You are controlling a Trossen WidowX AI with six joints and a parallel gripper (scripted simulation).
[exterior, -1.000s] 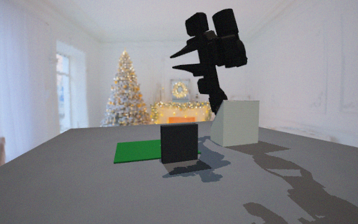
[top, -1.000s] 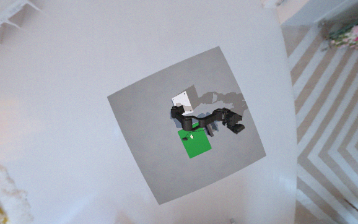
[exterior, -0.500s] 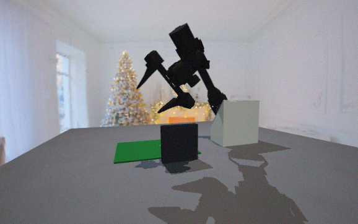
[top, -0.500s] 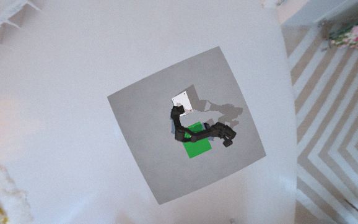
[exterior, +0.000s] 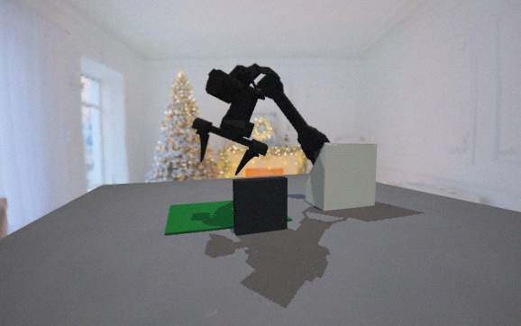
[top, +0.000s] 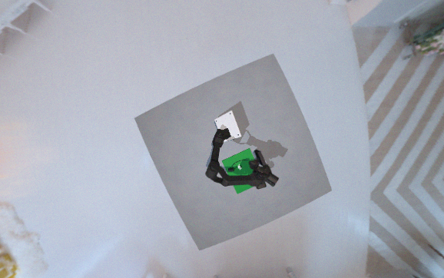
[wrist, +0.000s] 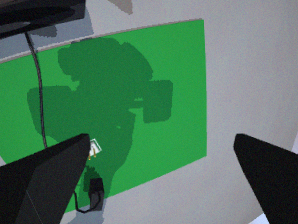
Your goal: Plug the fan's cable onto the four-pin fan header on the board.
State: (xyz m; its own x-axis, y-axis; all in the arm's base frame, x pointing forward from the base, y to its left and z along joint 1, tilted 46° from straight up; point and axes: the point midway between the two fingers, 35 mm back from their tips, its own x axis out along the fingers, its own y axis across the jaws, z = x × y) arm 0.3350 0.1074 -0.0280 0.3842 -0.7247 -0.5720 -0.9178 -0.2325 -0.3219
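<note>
Right now the black fan plug is 15 cm to the right of my gripper tip, 11 cm below it and 7 cm behind it. Round my gripper tip: black fan 9 cm behind, 8 cm to the left, 7 cm below; then board 15 cm below, 6 cm to the right, 2 cm behind; then white four-pin fan header 13 cm below, 8 cm to the right, 6 cm behind.
</note>
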